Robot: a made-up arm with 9 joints.
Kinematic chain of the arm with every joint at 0, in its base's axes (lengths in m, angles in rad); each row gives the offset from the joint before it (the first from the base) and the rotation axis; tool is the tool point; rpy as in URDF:
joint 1: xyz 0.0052 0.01 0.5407 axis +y
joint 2: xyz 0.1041 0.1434 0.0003 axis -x
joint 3: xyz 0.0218 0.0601 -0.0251 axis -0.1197 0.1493 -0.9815
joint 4: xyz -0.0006 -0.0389 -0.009 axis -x
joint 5: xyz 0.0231 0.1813 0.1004 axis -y
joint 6: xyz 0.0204 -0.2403 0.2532 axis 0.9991 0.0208 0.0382
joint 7: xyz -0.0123 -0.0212 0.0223 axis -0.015 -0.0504 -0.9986
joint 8: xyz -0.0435 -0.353 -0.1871 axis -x
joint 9: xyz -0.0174 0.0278 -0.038 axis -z
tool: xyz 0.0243 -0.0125 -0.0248 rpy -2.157 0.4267 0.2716
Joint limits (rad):
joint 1: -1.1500..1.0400
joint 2: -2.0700..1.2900
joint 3: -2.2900..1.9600
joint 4: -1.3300..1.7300
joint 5: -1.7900..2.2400
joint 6: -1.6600..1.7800
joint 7: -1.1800..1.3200
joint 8: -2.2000..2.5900
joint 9: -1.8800..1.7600
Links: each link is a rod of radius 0.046 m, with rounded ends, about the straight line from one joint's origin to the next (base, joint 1, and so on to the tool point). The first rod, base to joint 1, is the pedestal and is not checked.
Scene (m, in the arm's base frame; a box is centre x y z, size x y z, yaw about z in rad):
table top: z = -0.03
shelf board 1: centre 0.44 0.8 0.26 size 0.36 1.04 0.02 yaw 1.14
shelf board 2: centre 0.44 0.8 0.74 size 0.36 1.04 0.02 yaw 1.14
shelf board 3: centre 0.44 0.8 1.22 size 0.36 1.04 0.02 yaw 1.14
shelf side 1: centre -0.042 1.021 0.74 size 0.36 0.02 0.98 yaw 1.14
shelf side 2: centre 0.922 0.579 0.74 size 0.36 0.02 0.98 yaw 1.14
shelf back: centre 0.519 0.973 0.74 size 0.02 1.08 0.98 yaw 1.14
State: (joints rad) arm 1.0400 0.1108 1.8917 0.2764 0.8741 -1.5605 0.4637 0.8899 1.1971
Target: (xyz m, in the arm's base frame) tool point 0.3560 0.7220 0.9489
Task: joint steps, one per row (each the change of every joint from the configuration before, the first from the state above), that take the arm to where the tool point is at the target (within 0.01 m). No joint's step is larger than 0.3 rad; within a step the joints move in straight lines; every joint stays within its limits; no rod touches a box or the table.
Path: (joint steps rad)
1: 0.0000 -0.0237 0.0137 0.1760 -0.0611 0.2461 0.1713 -0.1706 0.0326
2: 0.0000 -0.0238 0.0136 0.1759 -0.0610 0.2461 0.1712 -0.1707 0.0326
3: 0.0000 -0.0237 0.0137 0.1760 -0.0611 0.2461 0.1713 -0.1706 0.0325
4: 0.0000 -0.0237 0.0136 0.1759 -0.0611 0.2460 0.1712 -0.1707 0.0326
5: 0.0000 -0.0237 0.0137 0.1760 -0.0610 0.2461 0.1713 -0.1706 0.0326
6: 0.0000 -0.0958 -0.1646 -0.2916 0.0543 -0.1783 -0.1885 0.2319 -0.0473
7: 0.0000 -0.0958 -0.1645 -0.2915 0.0543 -0.1784 -0.1886 0.2319 -0.0472
8: 0.0000 -0.0958 -0.1646 -0.2915 0.0543 -0.1784 -0.1885 0.2319 -0.0473
9: -0.1307 0.0859 0.0798 -0.0794 -0.0007 -0.2170 -0.1800 0.0610 -0.0100
10: -0.1308 0.0860 0.0798 -0.0793 -0.0006 -0.2170 -0.1801 0.0609 -0.0099
11: -0.1307 0.0859 0.0798 -0.0794 -0.0007 -0.2171 -0.1800 0.0609 -0.0100

